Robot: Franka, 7 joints.
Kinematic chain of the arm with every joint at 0, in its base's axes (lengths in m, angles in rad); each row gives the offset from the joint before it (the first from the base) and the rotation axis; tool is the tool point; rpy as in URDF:
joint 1: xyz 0 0 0.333 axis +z
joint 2: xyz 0 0 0 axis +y
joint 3: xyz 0 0 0.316 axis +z
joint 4: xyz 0.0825 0 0 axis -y
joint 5: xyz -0.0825 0 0.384 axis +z
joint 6: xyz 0 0 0 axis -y
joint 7: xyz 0.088 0 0 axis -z
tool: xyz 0 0 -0.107 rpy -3.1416 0 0
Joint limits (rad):
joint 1: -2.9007..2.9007
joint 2: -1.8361..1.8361
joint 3: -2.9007..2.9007
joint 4: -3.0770..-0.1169
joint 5: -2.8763..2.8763
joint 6: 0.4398..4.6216
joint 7: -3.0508..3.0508
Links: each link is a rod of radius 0.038 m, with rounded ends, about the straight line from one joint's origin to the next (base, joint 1, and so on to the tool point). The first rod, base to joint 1, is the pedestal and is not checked.
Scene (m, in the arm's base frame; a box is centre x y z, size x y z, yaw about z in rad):
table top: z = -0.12
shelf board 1: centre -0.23 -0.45 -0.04 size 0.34 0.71 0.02 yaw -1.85
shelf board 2: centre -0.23 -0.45 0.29 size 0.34 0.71 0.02 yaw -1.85
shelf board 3: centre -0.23 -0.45 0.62 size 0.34 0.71 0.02 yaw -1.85
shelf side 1: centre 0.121 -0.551 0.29 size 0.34 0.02 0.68 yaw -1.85
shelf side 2: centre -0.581 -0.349 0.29 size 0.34 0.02 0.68 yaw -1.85
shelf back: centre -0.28 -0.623 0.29 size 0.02 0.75 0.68 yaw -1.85
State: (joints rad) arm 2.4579 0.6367 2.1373 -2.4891 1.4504 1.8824 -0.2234
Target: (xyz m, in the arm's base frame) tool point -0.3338 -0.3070 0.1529
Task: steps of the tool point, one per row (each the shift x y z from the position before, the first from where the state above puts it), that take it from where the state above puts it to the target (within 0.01 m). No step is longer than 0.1 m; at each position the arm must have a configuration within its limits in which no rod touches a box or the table.
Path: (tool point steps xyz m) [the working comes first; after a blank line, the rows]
Joints at the target: 2.5355 0.9682 1.0807 -2.4162 1.4612 2.2513 -0.2234
Straight joint move there: touches shelf board 2.

1: -0.0767 0.0033 0.0066
2: -0.0758 0.0151 0.0030
3: -0.0739 0.0273 -0.0007
4: -0.0707 0.0400 -0.0043
5: -0.0652 0.0535 -0.0078
6: -0.0572 0.0672 -0.0109
7: 0.0030 0.0350 -0.0230
8: 0.0058 0.0283 -0.0383
9: 0.0124 0.0185 -0.0533
10: 0.0237 0.0079 -0.0646
11: 0.0396 -0.0001 -0.0695
12: 0.0579 -0.0024 -0.0667
13: -0.0377 -0.0798 0.0009
14: -0.0121 -0.0937 -0.0009

